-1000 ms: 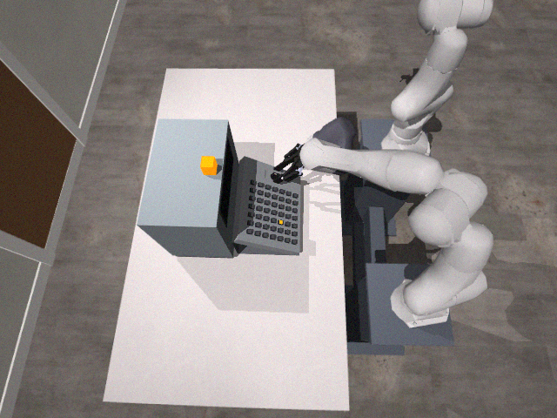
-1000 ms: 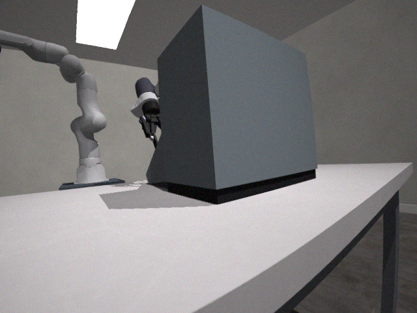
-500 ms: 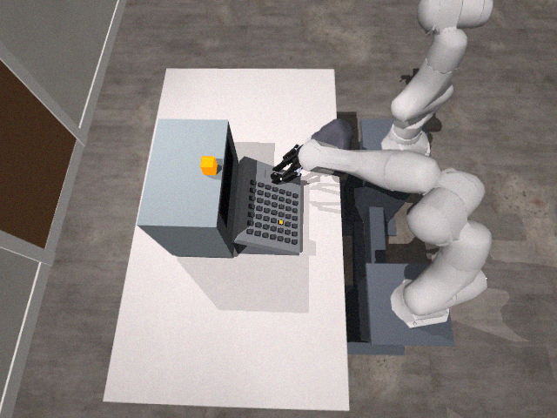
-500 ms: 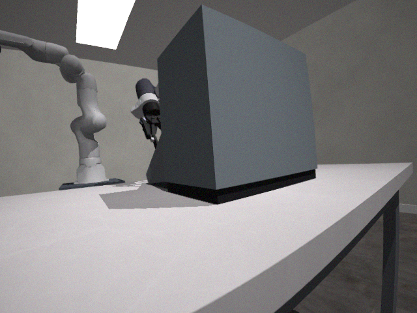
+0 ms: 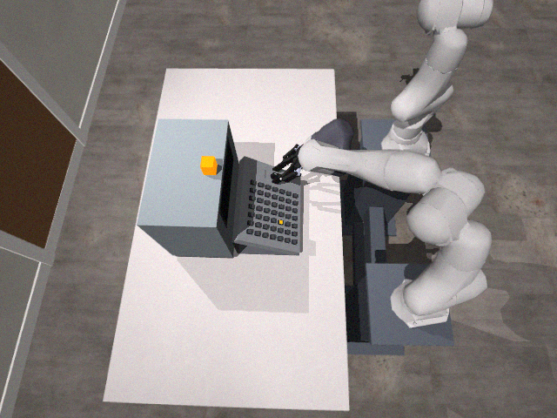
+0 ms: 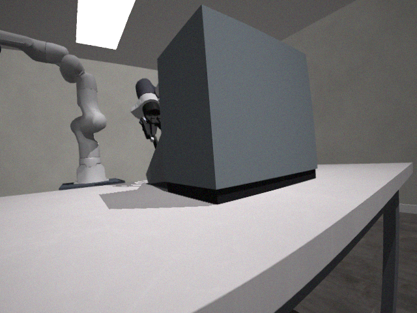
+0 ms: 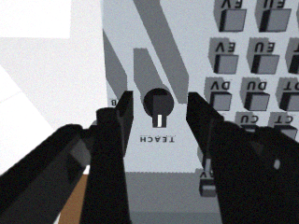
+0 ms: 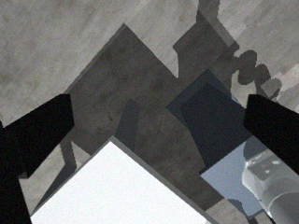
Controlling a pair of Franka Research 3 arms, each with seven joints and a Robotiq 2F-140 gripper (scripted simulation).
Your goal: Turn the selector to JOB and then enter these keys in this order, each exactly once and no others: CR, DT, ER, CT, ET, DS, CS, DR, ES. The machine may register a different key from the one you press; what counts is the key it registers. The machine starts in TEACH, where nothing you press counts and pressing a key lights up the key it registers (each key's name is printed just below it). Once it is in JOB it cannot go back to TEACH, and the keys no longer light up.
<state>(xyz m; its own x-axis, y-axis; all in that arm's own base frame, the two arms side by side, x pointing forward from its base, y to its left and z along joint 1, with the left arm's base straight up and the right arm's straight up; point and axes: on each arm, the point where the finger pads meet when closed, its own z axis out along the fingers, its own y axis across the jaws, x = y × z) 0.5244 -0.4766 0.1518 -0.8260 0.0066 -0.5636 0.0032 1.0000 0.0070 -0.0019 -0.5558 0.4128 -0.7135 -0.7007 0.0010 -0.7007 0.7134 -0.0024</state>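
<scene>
Now: left hand 20 mm short of the black selector and 20 mm above it. The rest, counted from my left hand: sloped key panel (110 mm to the left, 70 mm below, 40 mm ahead).
</scene>
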